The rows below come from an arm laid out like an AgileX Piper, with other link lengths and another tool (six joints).
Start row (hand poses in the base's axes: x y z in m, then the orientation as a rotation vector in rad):
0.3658 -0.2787 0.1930 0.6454 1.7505 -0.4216
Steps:
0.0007 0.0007 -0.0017 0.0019 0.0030 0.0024
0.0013 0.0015 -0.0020 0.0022 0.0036 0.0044
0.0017 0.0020 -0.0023 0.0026 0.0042 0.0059
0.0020 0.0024 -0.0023 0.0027 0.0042 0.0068
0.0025 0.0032 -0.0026 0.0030 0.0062 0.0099
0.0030 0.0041 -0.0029 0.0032 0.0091 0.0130
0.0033 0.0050 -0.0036 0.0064 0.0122 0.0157
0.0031 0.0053 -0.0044 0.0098 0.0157 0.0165
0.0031 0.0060 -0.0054 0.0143 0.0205 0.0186
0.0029 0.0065 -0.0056 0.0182 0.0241 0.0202
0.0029 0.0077 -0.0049 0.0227 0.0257 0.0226
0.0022 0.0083 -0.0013 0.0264 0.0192 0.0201
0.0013 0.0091 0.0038 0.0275 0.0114 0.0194
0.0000 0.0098 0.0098 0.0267 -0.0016 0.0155
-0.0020 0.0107 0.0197 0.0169 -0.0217 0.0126
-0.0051 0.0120 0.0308 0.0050 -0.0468 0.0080
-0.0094 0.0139 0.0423 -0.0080 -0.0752 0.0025
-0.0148 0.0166 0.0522 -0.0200 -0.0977 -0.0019
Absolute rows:
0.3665 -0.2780 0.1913 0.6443 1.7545 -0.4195
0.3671 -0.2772 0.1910 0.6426 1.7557 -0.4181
0.3675 -0.2767 0.1907 0.6415 1.7568 -0.4169
0.3678 -0.2763 0.1907 0.6407 1.7571 -0.4162
0.3683 -0.2755 0.1904 0.6379 1.7598 -0.4146
0.3688 -0.2746 0.1901 0.6350 1.7634 -0.4134
0.3691 -0.2737 0.1894 0.6344 1.7680 -0.4100
0.3689 -0.2734 0.1886 0.6357 1.7726 -0.4079
0.3689 -0.2727 0.1876 0.6365 1.7791 -0.4045
0.3687 -0.2722 0.1874 0.6374 1.7841 -0.4014
0.3687 -0.2710 0.1881 0.6383 1.7876 -0.3965
0.3680 -0.2704 0.1917 0.6439 1.7819 -0.3925
0.3671 -0.2696 0.1968 0.6462 1.7747 -0.3891
0.3658 -0.2689 0.2028 0.6506 1.7611 -0.3875
0.3638 -0.2680 0.2127 0.6484 1.7383 -0.3901
0.3607 -0.2667 0.2238 0.6468 1.7097 -0.3938
0.3564 -0.2648 0.2353 0.6454 1.6774 -0.3976
0.3510 -0.2621 0.2452 0.6431 1.6513 -0.4019

